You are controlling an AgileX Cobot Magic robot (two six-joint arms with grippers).
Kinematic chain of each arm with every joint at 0, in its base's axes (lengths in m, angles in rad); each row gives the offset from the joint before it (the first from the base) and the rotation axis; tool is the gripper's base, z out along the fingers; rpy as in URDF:
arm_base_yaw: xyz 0 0 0.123 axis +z
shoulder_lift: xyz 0 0 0 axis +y
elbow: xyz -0.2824 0 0.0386 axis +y
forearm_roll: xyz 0.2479 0 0.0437 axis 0.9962 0 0.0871
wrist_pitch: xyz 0 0 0 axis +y
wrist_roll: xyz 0.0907 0 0.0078 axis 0.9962 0 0.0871
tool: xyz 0 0 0 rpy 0 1.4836 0
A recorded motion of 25 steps. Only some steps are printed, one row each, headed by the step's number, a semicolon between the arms.
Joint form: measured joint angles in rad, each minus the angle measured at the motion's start. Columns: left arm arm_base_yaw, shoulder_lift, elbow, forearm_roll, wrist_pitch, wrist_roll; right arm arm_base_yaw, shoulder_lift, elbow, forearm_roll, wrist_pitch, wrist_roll.
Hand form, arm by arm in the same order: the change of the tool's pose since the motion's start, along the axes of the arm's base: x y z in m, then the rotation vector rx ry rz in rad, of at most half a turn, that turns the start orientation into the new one. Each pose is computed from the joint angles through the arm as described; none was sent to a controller.
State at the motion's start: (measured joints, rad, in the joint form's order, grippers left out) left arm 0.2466 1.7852 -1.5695 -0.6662 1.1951 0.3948; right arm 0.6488 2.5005 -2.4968 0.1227 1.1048 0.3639
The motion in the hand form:
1: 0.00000 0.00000 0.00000 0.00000 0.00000 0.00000; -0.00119 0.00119 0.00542 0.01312 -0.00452 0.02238
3: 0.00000 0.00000 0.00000 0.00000 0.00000 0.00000; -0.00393 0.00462 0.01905 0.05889 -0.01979 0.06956
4: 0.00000 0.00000 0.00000 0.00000 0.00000 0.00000; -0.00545 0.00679 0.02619 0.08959 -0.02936 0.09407
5: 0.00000 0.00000 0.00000 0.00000 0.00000 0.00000; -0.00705 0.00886 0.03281 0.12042 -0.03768 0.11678
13: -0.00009 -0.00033 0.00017 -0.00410 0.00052 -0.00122; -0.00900 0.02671 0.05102 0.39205 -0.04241 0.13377
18: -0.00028 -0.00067 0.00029 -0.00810 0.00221 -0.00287; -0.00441 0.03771 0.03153 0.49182 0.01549 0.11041
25: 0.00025 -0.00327 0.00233 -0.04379 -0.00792 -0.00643; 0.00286 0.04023 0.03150 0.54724 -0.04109 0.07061
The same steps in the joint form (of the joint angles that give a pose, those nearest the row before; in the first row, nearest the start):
1: 0.0000 0.0000 0.0000 0.0000 0.0000 0.0000; 0.0000 0.0000 -0.0193 0.0199 0.0106 -0.0227
3: 0.0000 0.0000 0.0000 0.0000 0.0000 0.0000; 0.0000 0.0000 -0.0652 0.0731 0.0240 -0.0690
4: 0.0000 0.0000 0.0000 0.0000 0.0000 0.0000; 0.0000 0.0001 -0.0878 0.1058 0.0251 -0.0927
5: 0.0000 0.0000 0.0000 0.0000 0.0000 0.0000; 0.0000 0.0000 -0.1080 0.1386 0.0251 -0.1142
13: 0.0000 0.0000 0.0000 -0.0038 0.0023 0.0004; 0.0000 0.0134 -0.1463 0.3761 -0.1047 -0.1461
18: 0.0000 0.0000 0.0000 -0.0070 0.0056 0.0004; 0.0007 0.0625 -0.1462 0.4904 -0.1670 -0.1483
25: 0.0000 0.0000 0.0000 -0.0461 0.0100 0.0079; 0.0007 0.0731 -0.1461 0.5040 -0.2627 -0.1503

